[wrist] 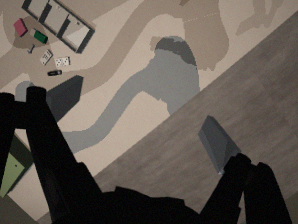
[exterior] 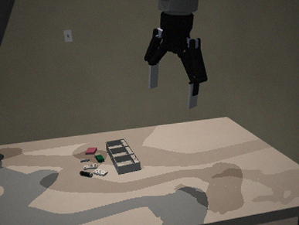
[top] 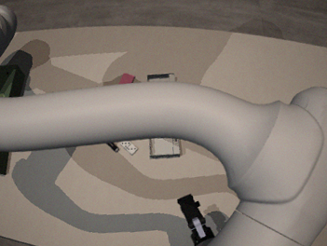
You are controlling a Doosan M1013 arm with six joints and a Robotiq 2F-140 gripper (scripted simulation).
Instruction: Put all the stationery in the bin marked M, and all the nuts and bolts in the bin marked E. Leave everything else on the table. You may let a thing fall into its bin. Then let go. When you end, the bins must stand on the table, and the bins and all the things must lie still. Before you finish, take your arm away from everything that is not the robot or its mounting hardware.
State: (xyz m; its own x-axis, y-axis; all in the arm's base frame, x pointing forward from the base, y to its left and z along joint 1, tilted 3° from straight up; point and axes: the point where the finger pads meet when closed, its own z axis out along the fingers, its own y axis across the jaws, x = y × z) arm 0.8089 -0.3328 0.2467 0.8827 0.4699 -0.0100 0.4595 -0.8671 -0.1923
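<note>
The grey three-compartment bin row lies 37 cm to the left of my hand, 32 cm below it and 12 cm behind it. Round my hand: green eraser: 40 cm to the left, 33 cm below, 22 cm behind; grey bolt: 39 cm to the left, 33 cm below, 28 cm behind; small black cylinder: 33 cm below, 27 cm to the left, 27 cm behind.
</note>
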